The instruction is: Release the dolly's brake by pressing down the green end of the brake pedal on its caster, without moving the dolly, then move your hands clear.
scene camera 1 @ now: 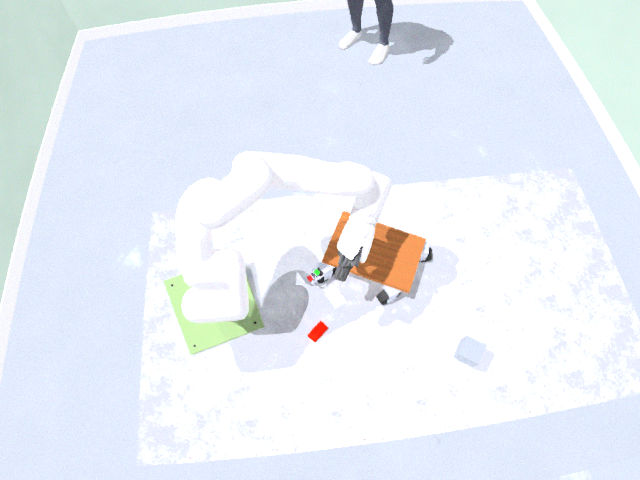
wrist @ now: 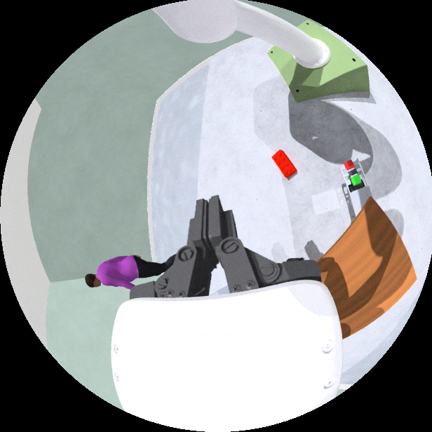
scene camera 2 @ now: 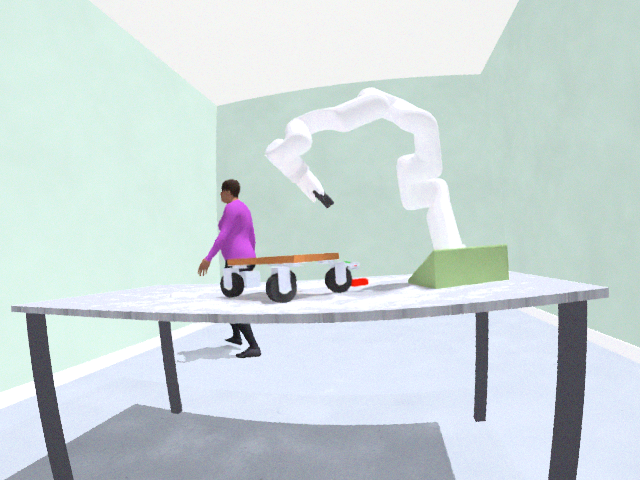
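Observation:
The dolly (scene camera 1: 395, 258) (scene camera 2: 294, 258) (wrist: 370, 270) has an orange wooden deck and stands on casters on the table. The brake pedal's green end (scene camera 1: 317, 271) (wrist: 355, 179) and red end (scene camera 1: 310, 278) (wrist: 349, 164) show on the caster nearest the arm's base, beyond the deck's edge. In scene camera 2 the pedal is small at that caster; its tilt is too small to tell. My gripper (scene camera 1: 341, 275) (scene camera 2: 329, 204) (wrist: 212, 211) is shut and empty. It hangs in the air above the deck's edge near that caster, well above the pedal and apart from it.
A red brick (scene camera 1: 317, 331) (scene camera 2: 359, 282) (wrist: 284, 164) lies on the table near the pedal. A pale block (scene camera 1: 470, 350) stands farther off. The arm's green base (scene camera 1: 227, 333) (scene camera 2: 470, 266) (wrist: 332, 80) is on the pedal's other side. A person (scene camera 2: 237, 227) (wrist: 118, 271) stands beyond the table.

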